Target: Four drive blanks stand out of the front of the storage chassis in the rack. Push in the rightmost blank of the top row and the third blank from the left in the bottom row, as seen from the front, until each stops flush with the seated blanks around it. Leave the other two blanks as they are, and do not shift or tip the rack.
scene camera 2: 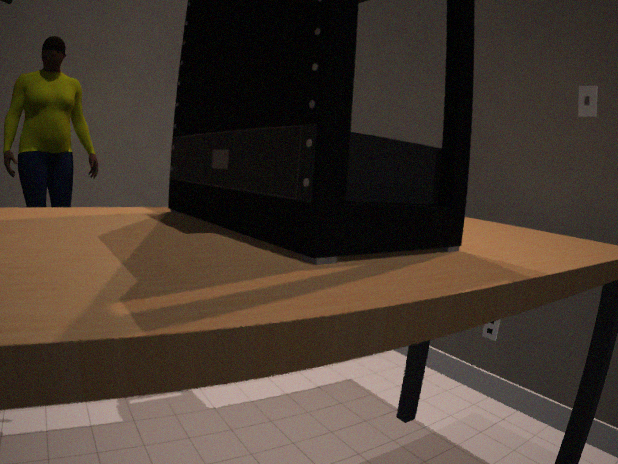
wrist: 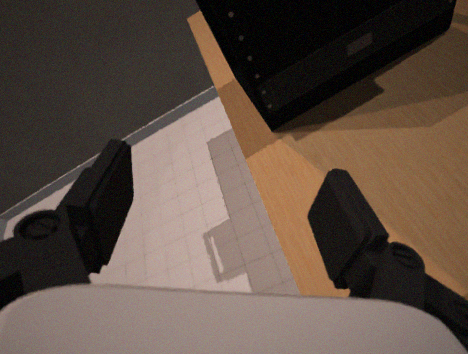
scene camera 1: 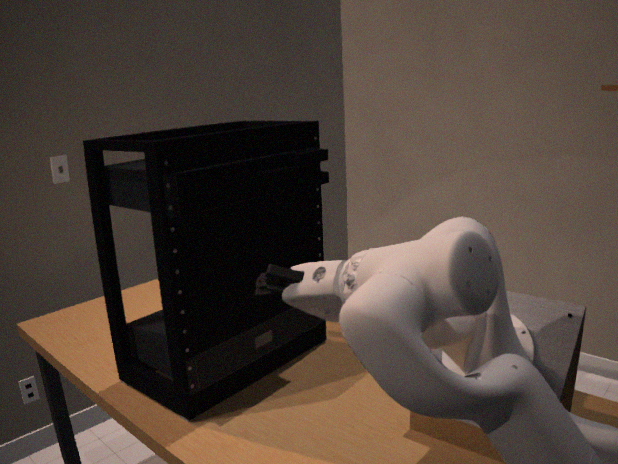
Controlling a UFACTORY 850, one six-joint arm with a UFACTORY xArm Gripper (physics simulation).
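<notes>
The black rack (scene camera 1: 167, 300) (scene camera 2: 332, 150) (wrist: 325, 87) stands upright on the table (scene camera 1: 320, 400) (scene camera 2: 240, 310) (wrist: 400, 165). The front of the chassis is nearly black in scene camera 1, and single drive blanks cannot be made out. Two short dark pieces, an upper one (scene camera 1: 324, 154) and a lower one (scene camera 1: 325, 177), jut out at its upper right edge; I cannot tell what they are. My gripper (scene camera 1: 269, 281) (wrist: 229, 181) is open and empty, with its fingers wide apart. In scene camera 1 it overlaps the rack's lower front; in the wrist view the rack lies beyond the fingertips, upper right.
A dark panel with a pale label (scene camera 1: 263, 339) (scene camera 2: 220, 159) (wrist: 360, 44) spans the rack's bottom. The white arm (scene camera 1: 400, 310) reaches in from the right, beside a grey block (scene camera 1: 547, 315). The table edge runs between the fingers in the wrist view. A person in yellow (scene camera 2: 50, 110) stands behind the table.
</notes>
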